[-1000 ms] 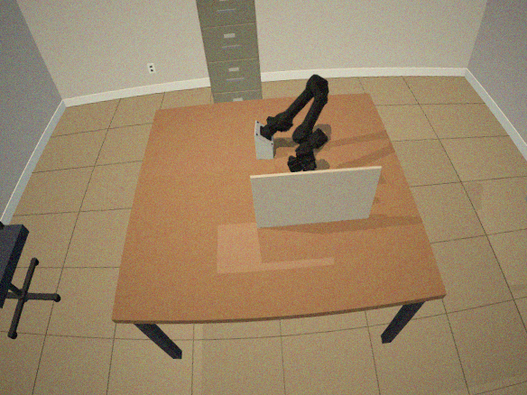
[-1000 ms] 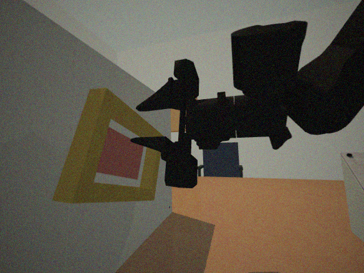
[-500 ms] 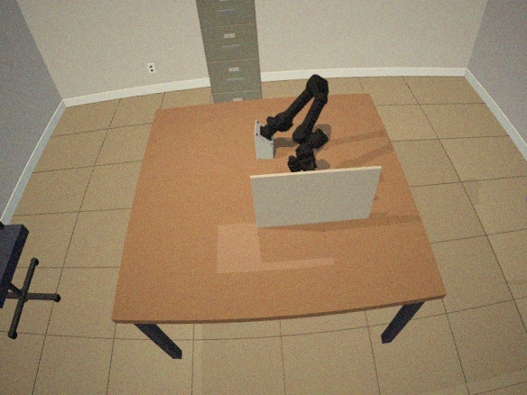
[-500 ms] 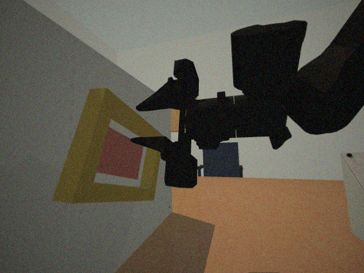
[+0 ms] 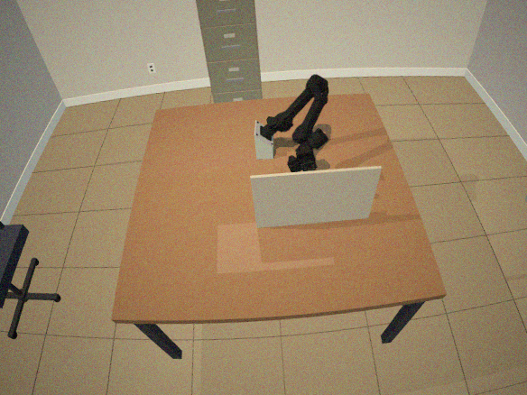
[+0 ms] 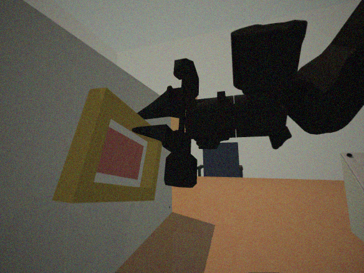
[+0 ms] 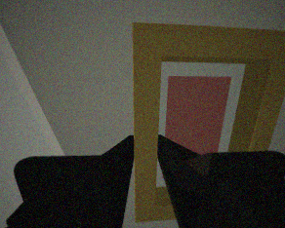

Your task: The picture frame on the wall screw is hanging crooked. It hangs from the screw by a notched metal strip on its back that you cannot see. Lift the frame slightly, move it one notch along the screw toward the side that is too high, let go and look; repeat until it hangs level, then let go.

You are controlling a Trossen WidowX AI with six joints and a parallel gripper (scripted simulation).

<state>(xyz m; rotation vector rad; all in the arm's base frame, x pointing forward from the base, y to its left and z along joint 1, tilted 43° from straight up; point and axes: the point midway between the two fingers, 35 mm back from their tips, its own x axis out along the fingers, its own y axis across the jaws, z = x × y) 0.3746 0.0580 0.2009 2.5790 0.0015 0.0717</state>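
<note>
Right now my gripper tip is 5 cm above the picture frame, 1 cm to the right of it and 1 cm short of it. The rest, counted from my gripper tip: grey wall panel 6 cm below, 2 cm ahead, 1 cm to the left.
</note>
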